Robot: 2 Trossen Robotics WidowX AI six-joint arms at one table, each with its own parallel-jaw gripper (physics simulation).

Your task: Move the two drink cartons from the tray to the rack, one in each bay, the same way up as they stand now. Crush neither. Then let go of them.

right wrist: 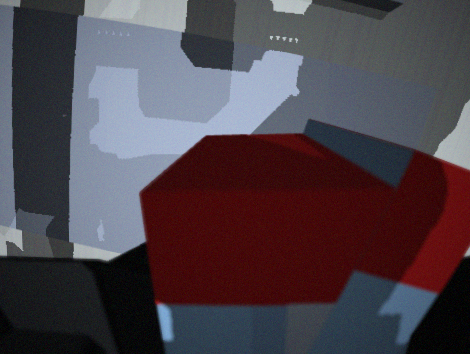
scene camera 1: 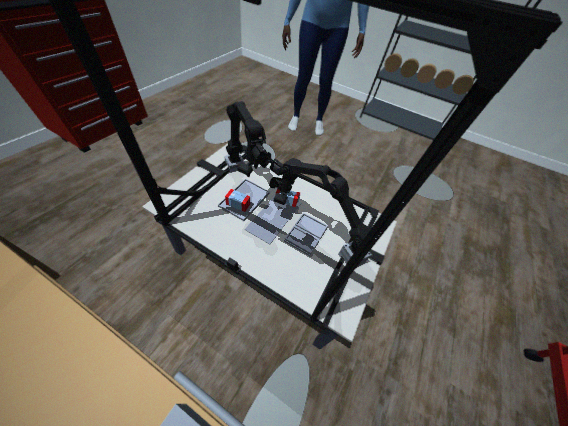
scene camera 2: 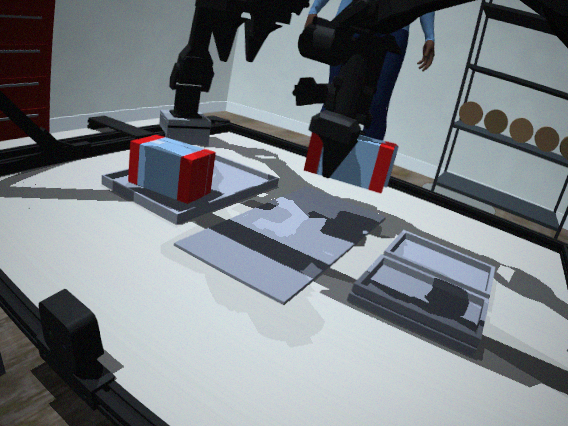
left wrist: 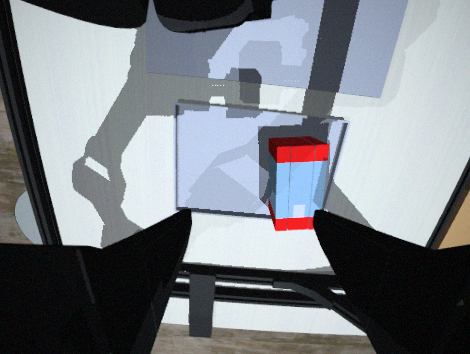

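Pixels of known places: left gripper, fingertip midpoint: (scene camera 1: 252, 172) (scene camera 2: 236, 61) (left wrist: 252, 216); right gripper, fingertip midpoint: (scene camera 2: 329, 173); left arm's base at its link origin: (scene camera 1: 234, 159) (scene camera 2: 185, 115).
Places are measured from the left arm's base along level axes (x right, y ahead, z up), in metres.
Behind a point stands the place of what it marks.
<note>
A light-blue carton with red ends (scene camera 1: 237, 200) @[z 0.018, x 0.107, y 0.344 m] (scene camera 2: 162, 170) @[z -0.011, x 0.113, y 0.344 m] (left wrist: 300, 190) @[z 0.018, x 0.095, y 0.318 m] lies level on one side of the shallow grey tray (scene camera 1: 219, 204) @[z -0.044, x 0.192, y 0.284 m] (scene camera 2: 145, 203) @[z -0.048, x 0.142, y 0.380 m] (left wrist: 177, 160) @[z -0.049, x -0.059, y 0.225 m]. My left gripper (scene camera 2: 238, 55) @[z 0.157, x 0.009, y 0.307 m] (left wrist: 252, 216) @[z 0.157, x 0.009, y 0.307 m] is open and empty, high above the tray's side of the table. My right gripper (scene camera 2: 330, 160) @[z 0.018, x -0.122, y 0.426 m] (right wrist: 300, 260) is shut on the other blue and red carton (scene camera 1: 291, 199) @[z 0.069, x -0.145, y 0.481 m] (scene camera 2: 367, 155) @[z 0.067, x -0.143, y 0.478 m] (right wrist: 250, 240) @[z 0.086, x -0.099, y 0.412 m] and holds it level in the air, behind the grey mat in scene camera 2; its far finger is hidden there. The two-bay grey rack (scene camera 2: 415, 322) @[z -0.046, x -0.082, y 0.700 m] holds no carton.
A flat grey mat (scene camera 1: 260, 232) @[z -0.051, x 0.054, y 0.539 m] (scene camera 2: 245, 260) @[z -0.052, x 0.048, y 0.539 m] (left wrist: 370, 45) @[z -0.052, x 0.059, y 0.524 m] (right wrist: 110, 190) @[z -0.052, x -0.055, y 0.506 m] lies between the tray and the rack. A black frame surrounds the table, with a small black box (scene camera 1: 233, 264) @[z -0.002, x 0.249, y 0.679 m] (scene camera 2: 72, 330) @[z -0.004, x 0.247, y 0.686 m] on its front rail. My right arm passes close to my left gripper in the left wrist view.
</note>
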